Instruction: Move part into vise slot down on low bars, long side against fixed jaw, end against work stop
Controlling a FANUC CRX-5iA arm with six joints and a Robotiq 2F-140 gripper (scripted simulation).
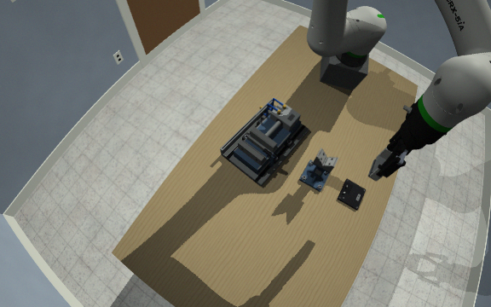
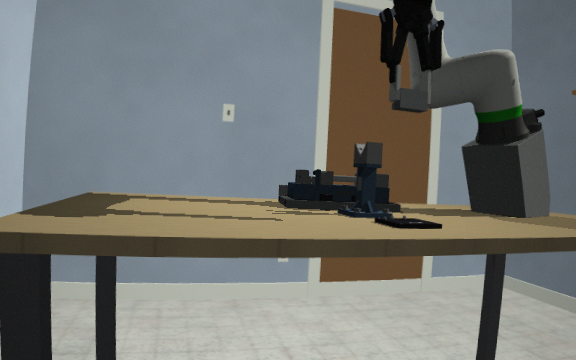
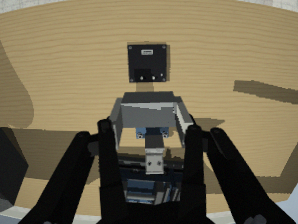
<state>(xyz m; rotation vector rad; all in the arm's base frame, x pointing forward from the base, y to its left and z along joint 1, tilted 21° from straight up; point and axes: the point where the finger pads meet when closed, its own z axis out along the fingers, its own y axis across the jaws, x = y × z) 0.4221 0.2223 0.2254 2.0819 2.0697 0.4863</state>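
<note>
Now: the part 1 cm to the right of my hand and 3 cm below it. Also, from my hand: V-block post (1 cm ahead, 15 cm to the right, 20 cm below); then work stop rod (7 cm ahead, 33 cm to the right, 17 cm below); then infeed plate (1 cm to the left, 26 cm below).
</note>
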